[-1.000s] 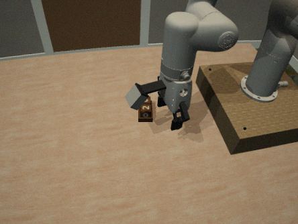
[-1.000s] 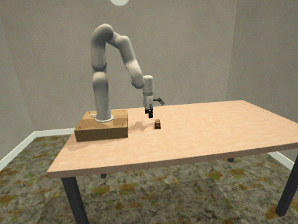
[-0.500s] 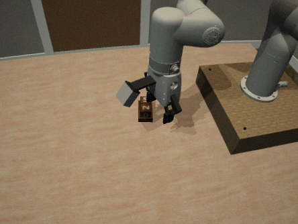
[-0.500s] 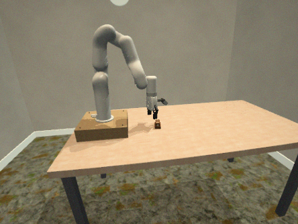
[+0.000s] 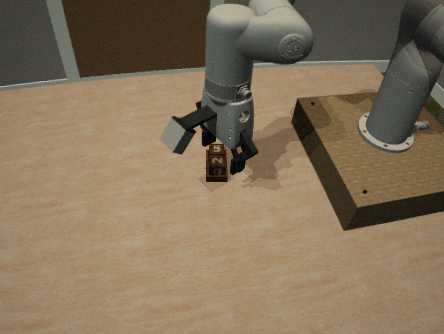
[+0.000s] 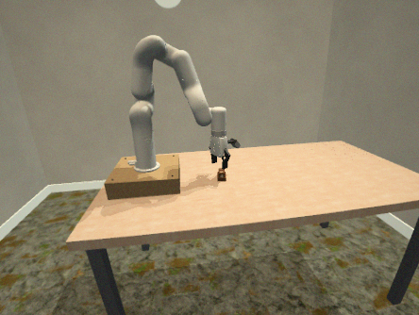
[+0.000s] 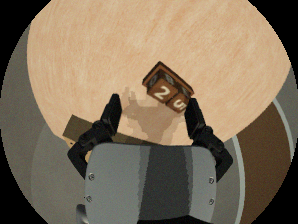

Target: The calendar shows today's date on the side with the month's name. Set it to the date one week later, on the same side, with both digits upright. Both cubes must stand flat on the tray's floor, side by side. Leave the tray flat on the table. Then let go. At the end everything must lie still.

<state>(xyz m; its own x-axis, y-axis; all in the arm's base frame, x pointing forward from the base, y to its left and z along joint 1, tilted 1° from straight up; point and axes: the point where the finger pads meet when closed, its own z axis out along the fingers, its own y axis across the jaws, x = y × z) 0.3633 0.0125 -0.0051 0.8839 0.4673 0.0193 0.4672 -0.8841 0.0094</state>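
The cube is 10 mm ahead of my hand, 10 mm to the right of it and 40 mm below it. Also, from my hand: brown tray (10 mm ahead, 20 mm to the right, 60 mm below).
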